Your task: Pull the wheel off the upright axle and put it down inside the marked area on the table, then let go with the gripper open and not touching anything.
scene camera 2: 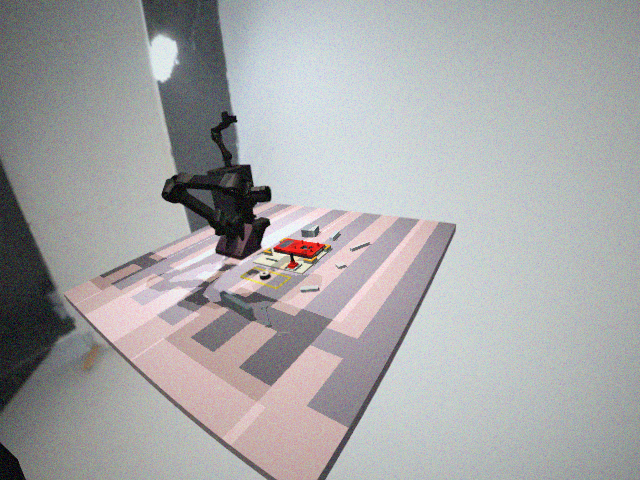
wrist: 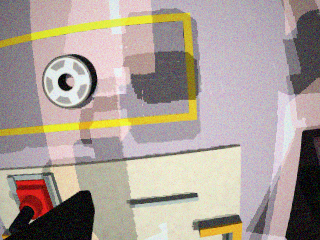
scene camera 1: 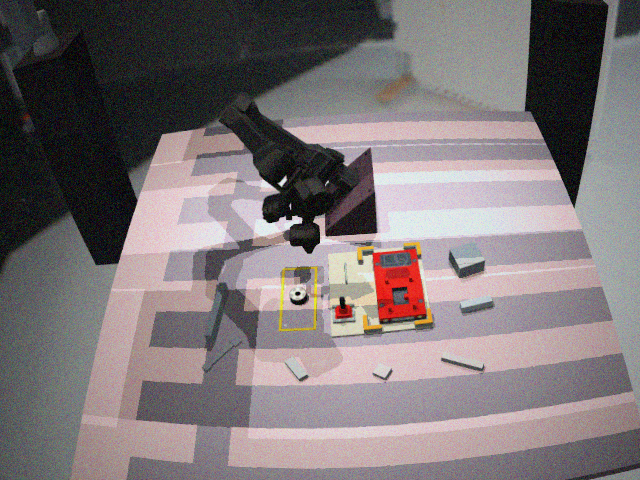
Labels:
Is my gripper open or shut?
Open.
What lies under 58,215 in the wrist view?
My gripper.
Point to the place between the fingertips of my gripper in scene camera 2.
251,242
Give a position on an axle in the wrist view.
33,194

